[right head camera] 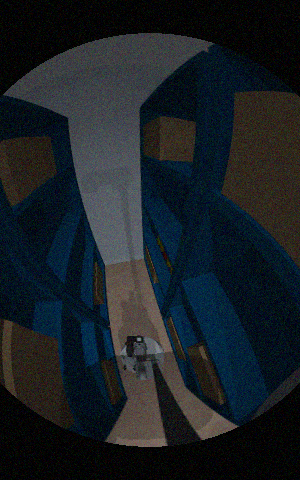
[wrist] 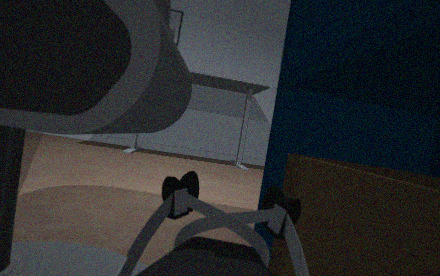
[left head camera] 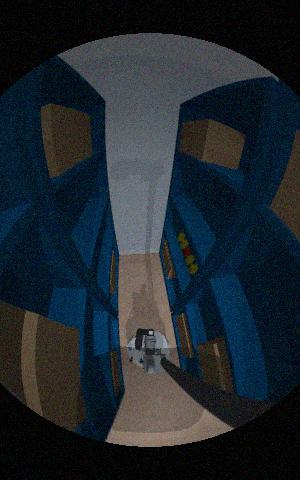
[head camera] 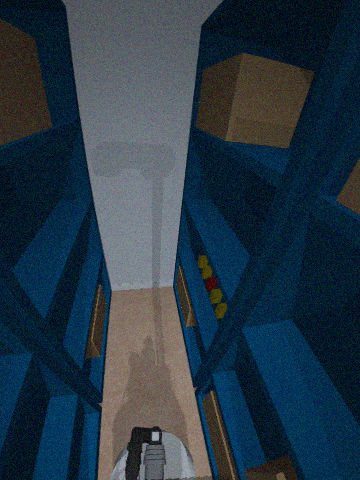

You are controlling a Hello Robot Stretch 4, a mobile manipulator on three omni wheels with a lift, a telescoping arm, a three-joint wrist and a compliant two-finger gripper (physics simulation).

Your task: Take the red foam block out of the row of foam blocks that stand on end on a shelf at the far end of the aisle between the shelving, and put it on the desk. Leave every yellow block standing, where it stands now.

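Places are measured from the robot's base along level axes (x back, y right, z up), in millimetres.
Pixels of known places: gripper, between the fingertips: point(right head camera: 129, 370) point(wrist: 231, 194) point(left head camera: 135, 362).
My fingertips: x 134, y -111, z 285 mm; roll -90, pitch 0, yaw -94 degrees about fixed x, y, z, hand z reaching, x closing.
Observation:
Behind a point stands the place of what it marks.
The red foam block point(head camera: 211, 283) @[y 327, x -887, z 581 mm] point(left head camera: 187, 252) @[y 343, x -890, z 561 mm] point(right head camera: 164, 255) @[y 314, x -892, z 551 mm] stands in a row on a shelf of the right-hand shelving, ahead near the far end of the aisle. Two yellow blocks stand on its far side, one of them this block point(head camera: 202, 261) @[y 297, x -1098, z 576 mm], and two on its near side, one of them this block point(head camera: 220, 310) @[y 344, x -683, z 588 mm]. In the right head view the row is narrow and partly hidden. My gripper point(wrist: 231, 194) @[y -111, x 134, z 285 mm] is open, its fingertips apart with no object between them, held near my base, away from the row. A desk point(wrist: 227, 82) @[y -80, x 2886, z 898 mm] shows in the wrist view, partly hidden by my own body.
Blue shelving point(head camera: 200, 390) @[y 265, x -387, z 160 mm] stands close on the right and more shelving point(head camera: 95, 400) @[y -373, x -351, z 72 mm] on the left, with cardboard boxes such as this box point(head camera: 270, 100) @[y 354, x -881, z 1576 mm] on it. The aisle floor point(head camera: 120, 320) @[y -337, x -951, z -27 mm] runs between them to a grey wall point(head camera: 130, 240) @[y -261, x -1307, z 577 mm]. A box point(wrist: 360, 215) @[y -288, x 224, z 263 mm] is beside the gripper.

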